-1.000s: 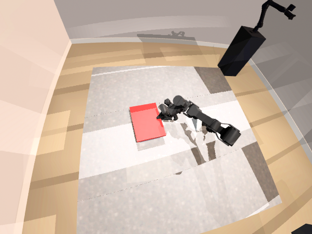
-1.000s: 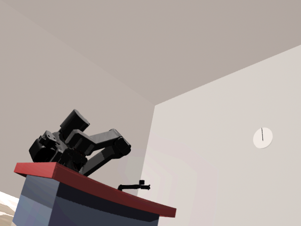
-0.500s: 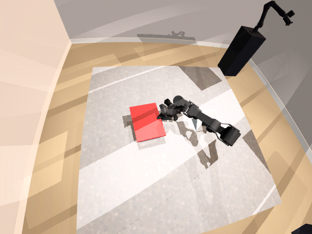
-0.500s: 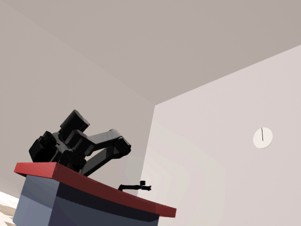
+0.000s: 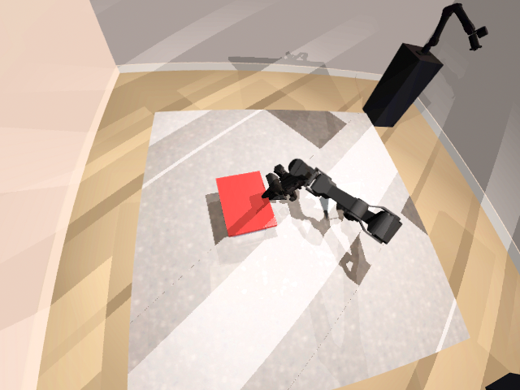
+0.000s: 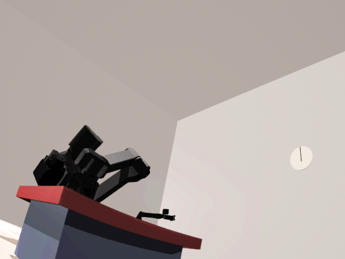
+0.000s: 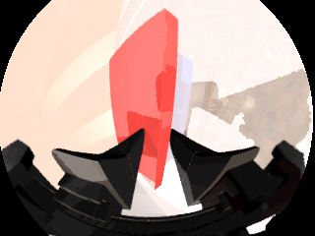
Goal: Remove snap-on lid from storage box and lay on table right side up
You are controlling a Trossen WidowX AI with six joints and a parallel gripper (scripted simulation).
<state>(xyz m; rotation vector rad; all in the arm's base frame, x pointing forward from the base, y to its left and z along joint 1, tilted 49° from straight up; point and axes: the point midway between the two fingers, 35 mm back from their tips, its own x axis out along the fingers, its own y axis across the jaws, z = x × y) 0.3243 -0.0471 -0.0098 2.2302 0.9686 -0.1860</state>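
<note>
My gripper tip is now 7 cm short of the red lid and 1 cm to the right of it. From my gripper tip the other things lie so: storage box: 7 cm ahead, 4 cm below, 1 cm to the left.
</note>
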